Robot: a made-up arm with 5 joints.
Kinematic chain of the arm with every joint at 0, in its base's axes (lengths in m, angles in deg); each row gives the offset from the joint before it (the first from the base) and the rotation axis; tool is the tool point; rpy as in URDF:
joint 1: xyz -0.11 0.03 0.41 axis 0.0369 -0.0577 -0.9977
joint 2: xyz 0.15 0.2 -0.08 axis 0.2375 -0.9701 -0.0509
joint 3: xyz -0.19 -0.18 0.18 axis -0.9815 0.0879 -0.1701
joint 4: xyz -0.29 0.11 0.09 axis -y
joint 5: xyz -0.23 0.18 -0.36 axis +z
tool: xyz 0.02 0 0.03 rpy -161.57 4.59 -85.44
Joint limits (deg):
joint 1: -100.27..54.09
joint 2: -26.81..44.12
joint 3: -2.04..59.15
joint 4: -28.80..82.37
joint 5: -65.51..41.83
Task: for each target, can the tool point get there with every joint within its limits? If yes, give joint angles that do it. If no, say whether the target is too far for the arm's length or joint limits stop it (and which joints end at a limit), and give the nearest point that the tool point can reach.
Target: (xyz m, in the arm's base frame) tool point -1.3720 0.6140 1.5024
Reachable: no: too far | nearest point -0.7030 0.2979 0.7670 | short by 1.043 m
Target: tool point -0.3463 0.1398 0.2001
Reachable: yes | joints 19.76 -12.28 46.18 48.91 -51.65
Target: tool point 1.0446 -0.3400 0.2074
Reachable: no: joint limits stop it (at a limit: joint 1, joint 2, joint 4, joint 5) | nearest point 0.1595 0.0911 0.1528 | short by 0.986 m
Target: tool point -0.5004 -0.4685 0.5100
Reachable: yes | joints -79.07 -15.63 7.39 -7.63 7.63
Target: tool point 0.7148 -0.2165 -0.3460
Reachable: no: joint limits stop it (at a limit: joint 1, joint 2, joint 5) | nearest point 0.1166 0.1099 -0.0438 | short by 0.745 m
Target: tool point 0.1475 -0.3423 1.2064
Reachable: no: joint limits stop it (at a limit: joint 1, joint 2, joint 3, joint 4, joint 5) | nearest point -0.3035 -0.5362 0.8358 | short by 0.615 m
